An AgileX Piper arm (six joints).
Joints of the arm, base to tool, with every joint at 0 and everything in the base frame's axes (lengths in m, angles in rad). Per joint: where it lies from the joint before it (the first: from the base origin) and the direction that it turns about. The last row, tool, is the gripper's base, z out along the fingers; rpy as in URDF.
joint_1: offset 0 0 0.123 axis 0 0 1
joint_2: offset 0 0 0 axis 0 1 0
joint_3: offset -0.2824 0 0.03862 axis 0 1 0
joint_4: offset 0.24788 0 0.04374 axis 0.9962 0 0.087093
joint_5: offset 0 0 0 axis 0 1 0
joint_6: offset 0.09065 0 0.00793 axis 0.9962 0 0.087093
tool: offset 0 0 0 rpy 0 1.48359 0
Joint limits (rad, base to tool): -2.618..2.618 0..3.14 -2.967..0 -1.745..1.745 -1.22..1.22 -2.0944..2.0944
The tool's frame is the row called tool.
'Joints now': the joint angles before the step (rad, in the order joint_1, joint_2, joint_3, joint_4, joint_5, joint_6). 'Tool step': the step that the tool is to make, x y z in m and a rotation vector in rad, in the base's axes. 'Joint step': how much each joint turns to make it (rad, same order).
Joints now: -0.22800 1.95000 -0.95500 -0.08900 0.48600 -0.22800
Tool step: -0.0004 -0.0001 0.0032 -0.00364 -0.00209 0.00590
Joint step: -0.00003 -0.01004 -0.00007 -0.00297 0.00710 -0.00406
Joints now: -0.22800 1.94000 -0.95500 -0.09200 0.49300 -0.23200
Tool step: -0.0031 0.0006 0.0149 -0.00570 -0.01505 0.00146
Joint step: 0.00017 -0.05005 0.00483 0.00096 0.02923 -0.00382
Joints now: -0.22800 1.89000 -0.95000 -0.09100 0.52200 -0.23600
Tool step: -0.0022 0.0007 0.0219 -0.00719 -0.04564 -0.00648
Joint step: 0.00007 -0.06910 -0.00004 0.00698 0.02315 0.00007
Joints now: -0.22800 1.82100 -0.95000 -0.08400 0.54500 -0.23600
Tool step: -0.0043 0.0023 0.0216 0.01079 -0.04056 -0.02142
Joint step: 0.00015 -0.07001 -0.00013 0.02893 0.03315 0.00020
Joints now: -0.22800 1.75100 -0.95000 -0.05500 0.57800 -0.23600
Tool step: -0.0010 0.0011 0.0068 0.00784 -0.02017 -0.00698
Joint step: -0.00013 -0.02186 0.00000 0.01807 0.00386 -0.00518
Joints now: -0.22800 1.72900 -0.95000 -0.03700 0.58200 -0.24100
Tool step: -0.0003 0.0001 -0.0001 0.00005 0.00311 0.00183
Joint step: 0.00013 -0.00012 0.00027 -0.00008 0.00286 -0.00181
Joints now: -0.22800 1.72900 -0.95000 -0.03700 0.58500 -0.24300
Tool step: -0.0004 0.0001 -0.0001 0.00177 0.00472 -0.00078
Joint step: -0.00010 0.00001 -0.00017 0.00107 0.00516 -0.00015
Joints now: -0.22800 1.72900 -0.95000 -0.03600 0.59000 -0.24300
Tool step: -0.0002 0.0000 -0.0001 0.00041 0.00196 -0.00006
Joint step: -0.00014 0.00004 0.00018 0.00006 0.00178 -0.00017
